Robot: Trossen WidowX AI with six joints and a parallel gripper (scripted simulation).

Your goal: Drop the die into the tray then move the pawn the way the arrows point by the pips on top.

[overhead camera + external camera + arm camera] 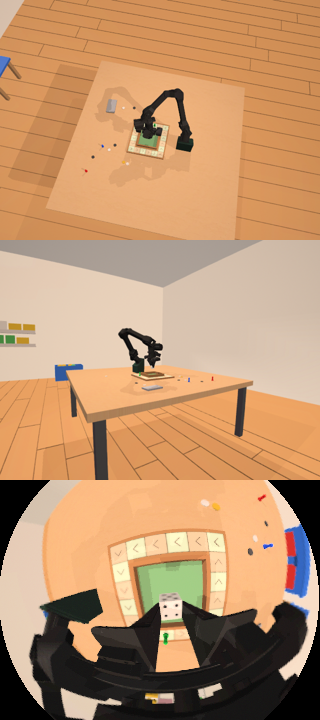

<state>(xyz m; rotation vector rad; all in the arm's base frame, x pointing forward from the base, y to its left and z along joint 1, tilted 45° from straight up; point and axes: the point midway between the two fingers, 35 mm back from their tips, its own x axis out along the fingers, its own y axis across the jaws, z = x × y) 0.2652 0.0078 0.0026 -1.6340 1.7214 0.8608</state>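
Now: gripper tip 10 mm past the green pawn, 120 mm to the left of it and 60 mm above it. Also, from my gripper tip: blue pawn: 340 mm ahead, 130 mm to the left, 70 mm below; white die: right at my gripper tip; yellow disc: 150 mm ahead, 220 mm to the left, 80 mm below.
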